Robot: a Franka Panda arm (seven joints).
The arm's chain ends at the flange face. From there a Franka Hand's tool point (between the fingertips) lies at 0.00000 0.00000 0.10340 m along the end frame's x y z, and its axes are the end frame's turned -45 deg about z.
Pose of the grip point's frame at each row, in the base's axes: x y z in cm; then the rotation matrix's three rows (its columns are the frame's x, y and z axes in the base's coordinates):
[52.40 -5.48 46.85], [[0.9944 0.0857 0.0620], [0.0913 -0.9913 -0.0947], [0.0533 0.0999 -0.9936]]
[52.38 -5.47 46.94], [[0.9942 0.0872 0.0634], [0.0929 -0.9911 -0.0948], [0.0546 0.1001 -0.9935]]
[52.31 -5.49 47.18], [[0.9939 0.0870 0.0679], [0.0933 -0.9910 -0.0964], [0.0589 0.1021 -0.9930]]
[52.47 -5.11 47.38], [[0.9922 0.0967 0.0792], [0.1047 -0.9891 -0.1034], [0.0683 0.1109 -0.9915]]
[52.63 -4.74 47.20], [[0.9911 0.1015 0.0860], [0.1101 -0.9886 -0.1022], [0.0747 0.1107 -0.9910]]
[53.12 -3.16 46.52], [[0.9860 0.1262 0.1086], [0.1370 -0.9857 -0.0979], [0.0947 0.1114 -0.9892]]
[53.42 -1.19 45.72], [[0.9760 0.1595 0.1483], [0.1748 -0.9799 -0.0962], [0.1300 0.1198 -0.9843]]
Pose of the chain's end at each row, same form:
[51.76 -4.50 57.12], [[0.7637 -0.6425 0.0620], [-0.6364 -0.7655 -0.0947], [0.1083 0.0330 -0.9936]]
[51.72 -4.49 57.21], [[0.7647 -0.6413 0.0634], [-0.6351 -0.7665 -0.0948], [0.1094 0.0322 -0.9935]]
[51.61 -4.49 57.45], [[0.7643 -0.6413 0.0679], [-0.6348 -0.7667 -0.0964], [0.1138 0.0305 -0.9930]]
[51.65 -4.04 57.63], [[0.7700 -0.6332 0.0792], [-0.6254 -0.7734 -0.1034], [0.1267 0.0301 -0.9915]]
[51.74 -3.68 57.45], [[0.7726 -0.6290 0.0860], [-0.6212 -0.7769 -0.1022], [0.1311 0.0255 -0.9910]]
[52.00 -2.15 56.75], [[0.7864 -0.6080 0.1086], [-0.6001 -0.7939 -0.0979], [0.1457 0.0118 -0.9892]]
[51.89 -0.20 55.90], [[0.8029 -0.5774 0.1483], [-0.5693 -0.8165 -0.0962], [0.1766 -0.0072 -0.9843]]

